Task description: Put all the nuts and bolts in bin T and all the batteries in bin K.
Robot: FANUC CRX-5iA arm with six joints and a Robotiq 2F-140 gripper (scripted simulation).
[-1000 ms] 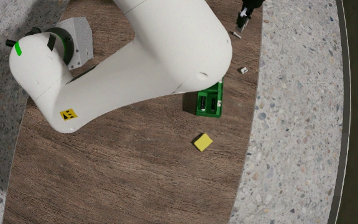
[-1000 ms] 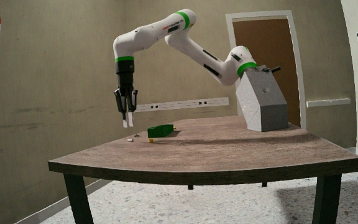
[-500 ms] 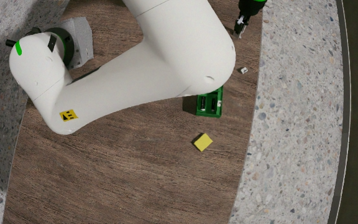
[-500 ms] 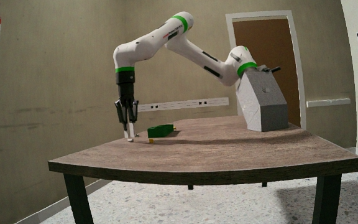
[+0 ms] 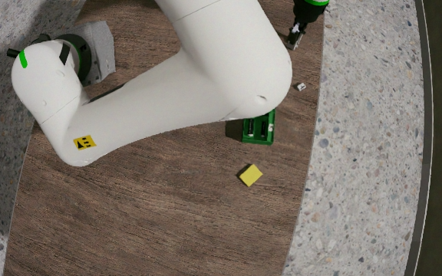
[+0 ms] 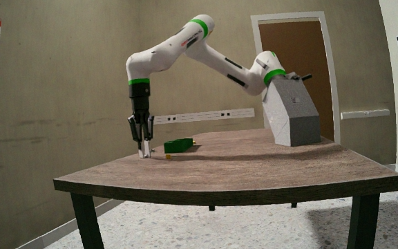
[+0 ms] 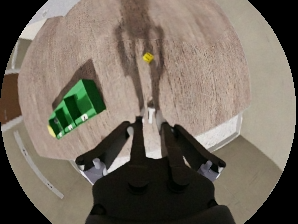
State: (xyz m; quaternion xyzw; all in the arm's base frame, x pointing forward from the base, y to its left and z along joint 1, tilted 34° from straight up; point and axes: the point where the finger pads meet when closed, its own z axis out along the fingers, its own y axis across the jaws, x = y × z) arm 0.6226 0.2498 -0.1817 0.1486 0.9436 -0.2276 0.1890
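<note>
The pale bolt lies 1 cm behind my hand and 3 cm below it. Also, from my hand: yellow cube 12 cm behind, 3 cm to the left, 3 cm below; then green bins 7 cm behind, 23 cm to the right, 1 cm below; then white nut 5 cm ahead, 15 cm to the right, 3 cm below.
</note>
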